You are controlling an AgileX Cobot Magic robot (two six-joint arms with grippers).
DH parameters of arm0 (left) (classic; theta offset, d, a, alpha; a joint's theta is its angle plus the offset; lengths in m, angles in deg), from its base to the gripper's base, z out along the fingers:
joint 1: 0 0.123 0 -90
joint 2: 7.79 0 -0.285 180
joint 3: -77.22 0 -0.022 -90
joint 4: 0 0.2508 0 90
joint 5: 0 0 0.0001 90
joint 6: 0 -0.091 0 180
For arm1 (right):
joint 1: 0 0.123 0 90
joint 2: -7.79 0 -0.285 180
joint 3: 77.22 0 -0.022 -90
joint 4: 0 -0.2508 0 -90
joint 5: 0 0 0.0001 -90
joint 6: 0 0.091 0 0
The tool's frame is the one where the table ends.
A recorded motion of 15 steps. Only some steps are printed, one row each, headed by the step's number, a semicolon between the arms.
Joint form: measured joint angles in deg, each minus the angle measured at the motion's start. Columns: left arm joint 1, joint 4, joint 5, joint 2, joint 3, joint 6; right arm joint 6, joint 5, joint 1, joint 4, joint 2, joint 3.
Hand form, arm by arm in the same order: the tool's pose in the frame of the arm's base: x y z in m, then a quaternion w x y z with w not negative. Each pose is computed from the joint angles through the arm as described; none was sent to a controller.
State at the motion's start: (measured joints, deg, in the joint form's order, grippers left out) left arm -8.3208 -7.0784 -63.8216 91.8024 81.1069 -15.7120; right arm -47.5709 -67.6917 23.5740 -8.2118 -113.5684 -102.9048
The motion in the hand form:
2: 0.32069 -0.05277 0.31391 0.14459 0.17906 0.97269 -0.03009; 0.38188 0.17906 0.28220 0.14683 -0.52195 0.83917 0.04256
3: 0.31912 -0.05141 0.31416 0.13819 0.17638 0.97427 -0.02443; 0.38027 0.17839 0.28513 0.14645 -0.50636 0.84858 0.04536
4: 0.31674 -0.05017 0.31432 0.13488 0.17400 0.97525 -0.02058; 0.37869 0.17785 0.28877 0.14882 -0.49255 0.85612 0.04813
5: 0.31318 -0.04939 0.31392 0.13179 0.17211 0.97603 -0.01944; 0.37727 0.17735 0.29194 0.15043 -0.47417 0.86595 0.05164
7: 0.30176 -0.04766 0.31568 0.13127 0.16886 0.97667 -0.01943; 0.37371 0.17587 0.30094 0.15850 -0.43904 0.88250 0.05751
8: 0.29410 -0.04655 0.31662 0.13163 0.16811 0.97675 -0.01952; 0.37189 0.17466 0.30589 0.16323 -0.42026 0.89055 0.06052
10: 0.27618 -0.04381 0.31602 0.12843 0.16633 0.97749 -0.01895; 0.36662 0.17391 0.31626 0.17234 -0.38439 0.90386 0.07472
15: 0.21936 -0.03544 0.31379 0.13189 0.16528 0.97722 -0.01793; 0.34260 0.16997 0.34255 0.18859 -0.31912 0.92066 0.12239
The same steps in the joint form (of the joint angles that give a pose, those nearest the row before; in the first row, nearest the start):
2: 0.11 2.71 -4.02 0.00 0.00 2.00; 5.65 -1.51 0.00 0.52 0.79 0.00
3: 0.11 3.50 -4.83 -0.14 -0.02 2.56; 7.82 -1.88 0.00 0.52 1.21 0.00
4: 0.13 4.03 -5.20 -0.54 -0.42 2.96; 9.67 -2.03 0.00 0.43 1.72 0.00
5: 0.13 4.21 -5.38 -1.17 -1.21 3.24; 12.11 -2.16 0.00 0.37 2.16 0.00
7: 0.13 4.27 -5.50 -3.50 -3.46 3.64; 16.69 -2.22 0.00 0.32 3.40 0.00
8: 0.13 4.27 -5.50 -5.08 -5.00 3.73; 19.06 -2.22 -0.05 0.32 4.09 0.00
10: 0.13 4.38 -5.57 -8.61 -8.82 3.96; 23.45 -2.26 -0.05 -0.60 5.60 0.11
15: 0.13 4.51 -5.75 -20.35 -19.98 4.13; 30.87 -2.27 -0.05 -4.68 11.35 3.02

